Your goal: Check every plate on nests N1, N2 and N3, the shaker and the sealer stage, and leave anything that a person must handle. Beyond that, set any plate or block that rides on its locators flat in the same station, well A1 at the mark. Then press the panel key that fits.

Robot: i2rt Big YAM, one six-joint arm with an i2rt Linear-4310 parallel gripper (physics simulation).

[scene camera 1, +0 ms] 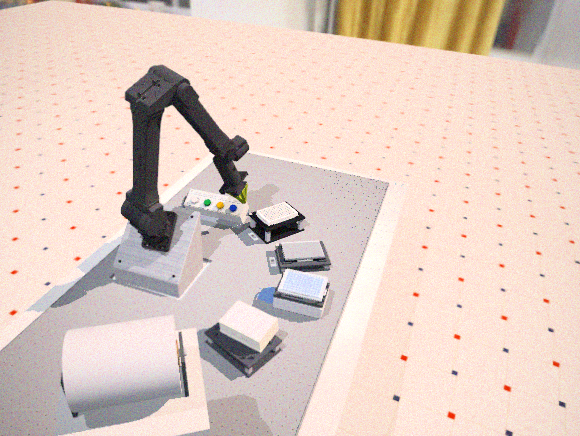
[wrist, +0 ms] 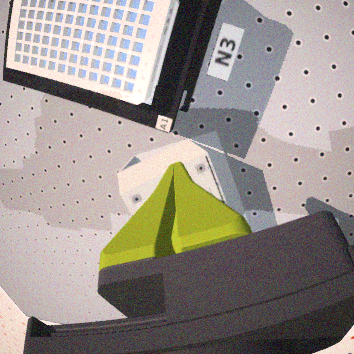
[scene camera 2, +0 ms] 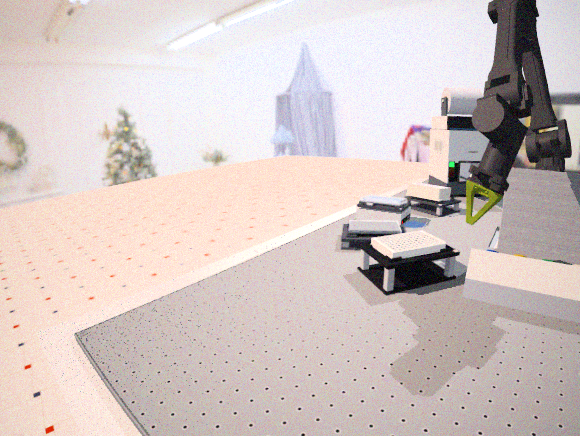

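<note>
My gripper is shut and empty, its tips over the blue-key end of the white key panel. The blue key is hidden in the wrist view. A white well plate lies on black nest N3; exact seating is unclear. A pale plate lies on the dark station behind. A bluish plate tops the white-based station. A white block rests on a dark nest.
The sealer machine with its large roller stands at the far end; its stage is not clear. The arm's grey pedestal stands beside the panel. The N3 label lies beside that nest.
</note>
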